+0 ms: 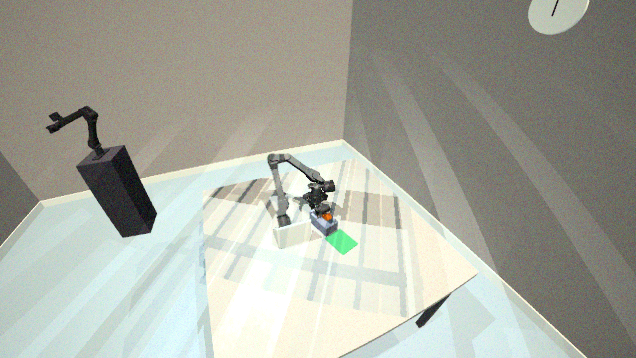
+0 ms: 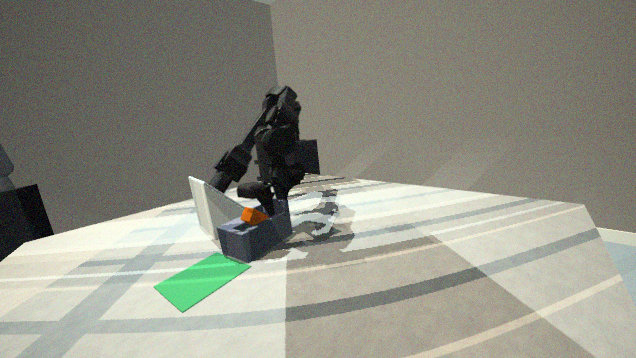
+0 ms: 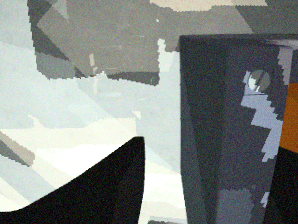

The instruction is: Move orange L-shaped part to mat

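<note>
Right now the orange L-shaped part is 50 mm to the right of my gripper tip and 20 mm ahead of it. From my gripper tip the other things lie so: green mat 220 mm to the right, 80 mm ahead, 60 mm below.
</note>
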